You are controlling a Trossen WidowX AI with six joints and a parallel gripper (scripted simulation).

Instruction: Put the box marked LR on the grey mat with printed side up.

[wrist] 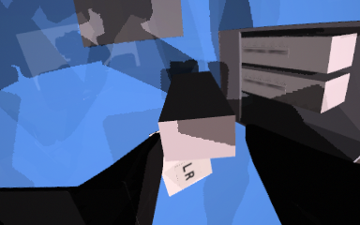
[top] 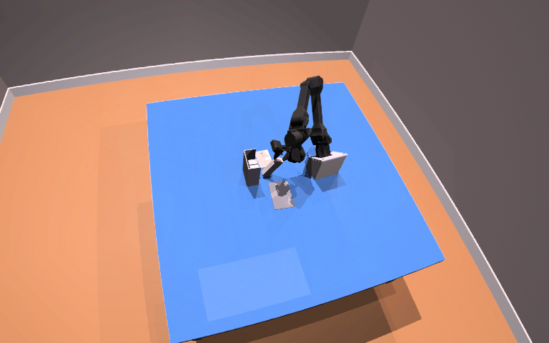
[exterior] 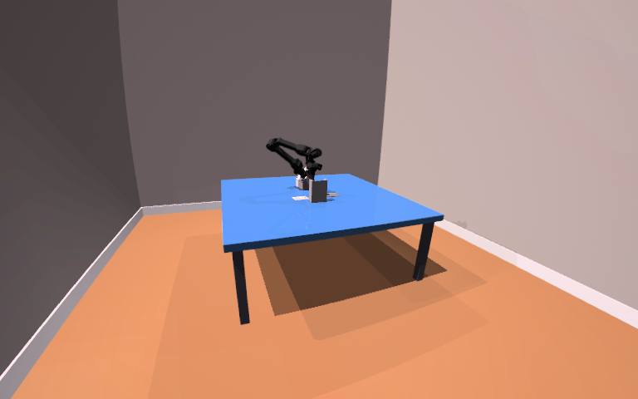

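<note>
Now: gripper tip 5 cm above the white box, 2 cm short of it and 1 cm to the left of it. Round my gripper tip: flat white piece: 11 cm below, 10 cm to the right, 2 cm ahead; then grey mat: 13 cm to the left, 11 cm below, 2 cm ahead.
</note>
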